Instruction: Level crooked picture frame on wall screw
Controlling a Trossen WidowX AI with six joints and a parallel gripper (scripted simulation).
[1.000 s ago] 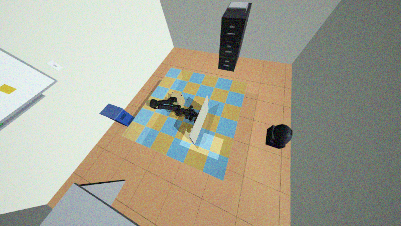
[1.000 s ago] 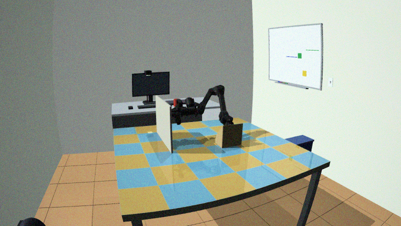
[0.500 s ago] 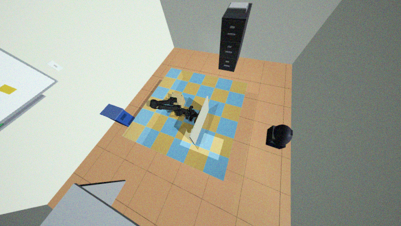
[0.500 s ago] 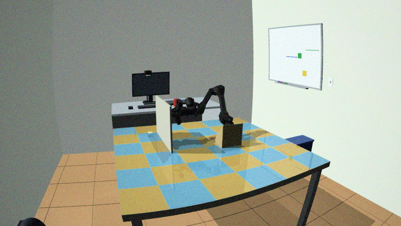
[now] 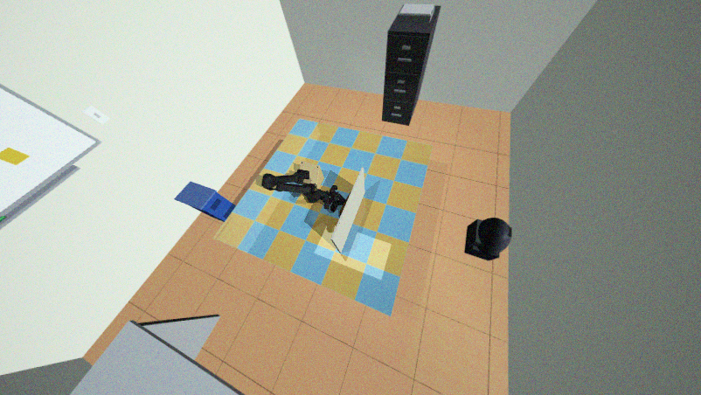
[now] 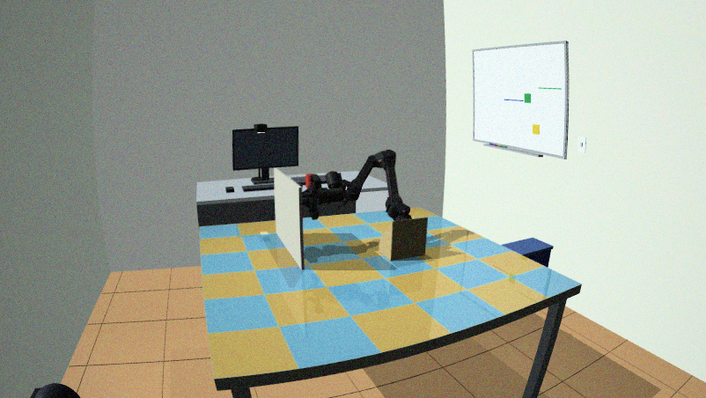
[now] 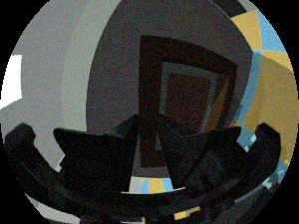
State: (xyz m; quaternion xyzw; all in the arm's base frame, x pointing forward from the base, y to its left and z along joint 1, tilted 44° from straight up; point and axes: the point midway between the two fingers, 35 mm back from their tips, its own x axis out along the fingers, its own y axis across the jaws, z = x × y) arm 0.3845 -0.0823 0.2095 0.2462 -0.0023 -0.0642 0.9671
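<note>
Right now my gripper tip is 50 mm above the picture frame, 10 mm to the left of it and 10 mm short of it. Also, from my gripper tip: wall panel (60 mm below, 20 mm to the right, 20 mm ahead).
</note>
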